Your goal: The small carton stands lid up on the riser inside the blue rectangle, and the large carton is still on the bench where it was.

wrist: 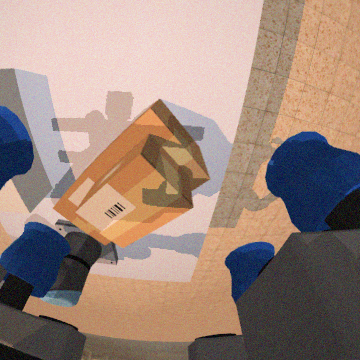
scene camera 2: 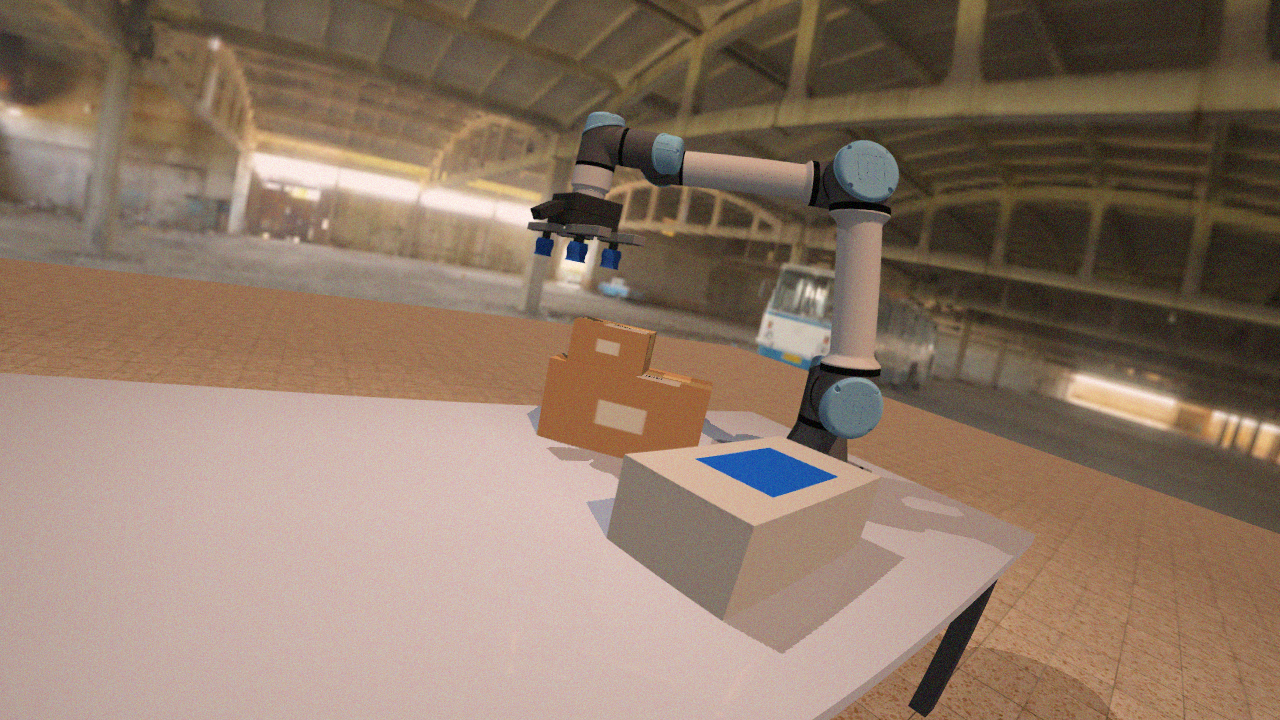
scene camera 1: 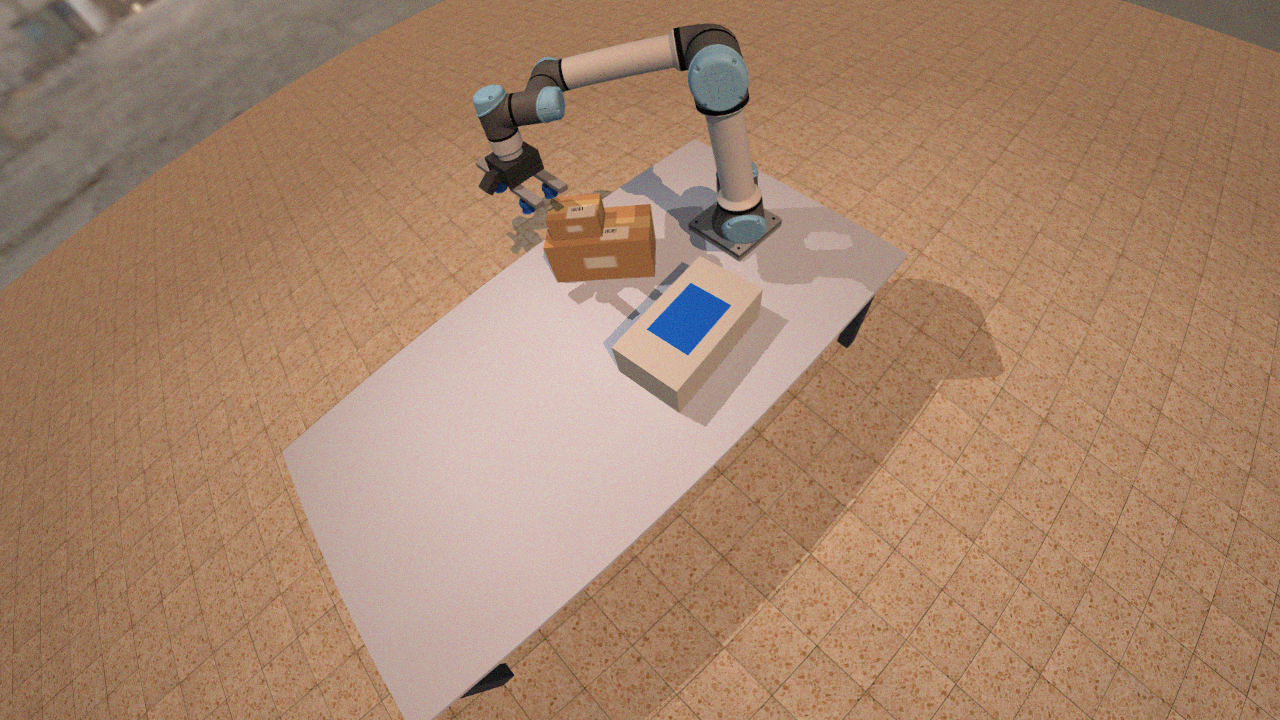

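Pixels of known places: hand at its tool point: [wrist: 144, 215] [scene camera 2: 574, 261]; arm's base at its link origin: [wrist: 82, 244].
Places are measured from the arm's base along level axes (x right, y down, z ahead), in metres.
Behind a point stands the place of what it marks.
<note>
The small carton [scene camera 1: 575, 219] @(y -0.197, x 0.202, z 0.428 m) [scene camera 2: 611, 347] @(y -0.164, x 0.205, z 0.431 m) [wrist: 145, 175] @(y -0.202, x 0.268, z 0.462 m) sits upright on one end of the large carton's top, its barcode label facing up. The large carton [scene camera 1: 601, 261] @(y -0.050, x 0.151, z 0.413 m) [scene camera 2: 619, 416] @(y -0.047, x 0.155, z 0.417 m) [wrist: 132, 135] @(y -0.124, x 0.235, z 0.482 m) stands on the bench [scene camera 1: 465, 447] @(y 0.031, x 0.001, z 1.033 m) [scene camera 2: 313, 537] @(y 0.031, x -0.084, z 0.949 m) [wrist: 200, 50] @(y 0.031, x 0.333, z 0.637 m). The pale riser [scene camera 1: 644, 358] @(y -0.089, x -0.202, z 0.557 m) [scene camera 2: 680, 528] @(y -0.043, x -0.231, z 0.577 m) [wrist: 25, 125] @(y 0.020, x -0.100, z 0.443 m) bears the blue rectangle [scene camera 1: 689, 317] @(y -0.090, x -0.195, z 0.401 m) [scene camera 2: 768, 471] @(y -0.090, x -0.201, z 0.413 m), which has no carton on it. My gripper [scene camera 1: 526, 192] @(y -0.307, x 0.282, z 0.503 m) [scene camera 2: 577, 251] [wrist: 153, 212] @(y -0.307, x 0.282, z 0.503 m) is open, its blue cups holding nothing. It hangs well above the small carton, somewhat off to its side in scene camera 1.
The arm's base [scene camera 1: 735, 231] @(y -0.169, x -0.131, z 0.162 m) is bolted to the bench beyond the riser and the cartons. The cartons stand near the bench's long back edge. The riser stands between them and the opposite long edge. Tiled floor [scene camera 1: 1074, 492] surrounds the bench.
</note>
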